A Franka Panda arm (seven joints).
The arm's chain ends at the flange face. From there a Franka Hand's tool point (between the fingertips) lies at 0.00 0.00 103.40 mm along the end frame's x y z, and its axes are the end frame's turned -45 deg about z.
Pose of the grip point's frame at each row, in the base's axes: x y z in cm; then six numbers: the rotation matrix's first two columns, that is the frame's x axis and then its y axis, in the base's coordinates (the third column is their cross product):
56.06 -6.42 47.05 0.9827 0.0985 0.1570 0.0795 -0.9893 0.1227
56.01 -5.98 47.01 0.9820 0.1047 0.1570 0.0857 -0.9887 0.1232
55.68 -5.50 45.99 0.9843 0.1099 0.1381 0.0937 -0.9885 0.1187
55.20 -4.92 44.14 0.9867 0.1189 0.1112 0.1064 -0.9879 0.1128
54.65 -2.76 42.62 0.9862 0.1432 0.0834 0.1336 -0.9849 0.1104
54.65 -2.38 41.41 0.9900 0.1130 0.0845 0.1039 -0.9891 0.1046
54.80 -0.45 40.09 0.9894 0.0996 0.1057 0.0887 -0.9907 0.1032
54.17 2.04 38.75 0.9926 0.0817 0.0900 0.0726 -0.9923 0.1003
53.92 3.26 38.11 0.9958 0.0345 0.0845 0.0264 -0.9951 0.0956
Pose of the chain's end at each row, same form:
54.33 -5.30 57.18 0.7511 -0.6299 0.1978 -0.6387 -0.7692 -0.0243
54.27 -4.87 57.14 0.7550 -0.6251 0.1981 -0.6338 -0.7732 -0.0239
54.13 -4.43 56.16 0.7623 -0.6213 0.1816 -0.6297 -0.7767 -0.0137
53.93 -3.89 54.35 0.7729 -0.6145 0.1584 -0.6225 -0.7826 0.0011
53.64 -1.75 52.86 0.7918 -0.5952 0.1370 -0.6029 -0.7977 0.0191
53.66 -1.40 51.66 0.7735 -0.6195 0.1337 -0.6266 -0.7793 0.0142
53.61 0.51 50.32 0.7623 -0.6301 0.1477 -0.6369 -0.7710 -0.0018
53.16 3.00 49.00 0.7532 -0.6439 0.1346 -0.6505 -0.7594 0.0073
53.02 4.22 48.37 0.7228 -0.6792 0.1273 -0.6855 -0.7280 0.0078

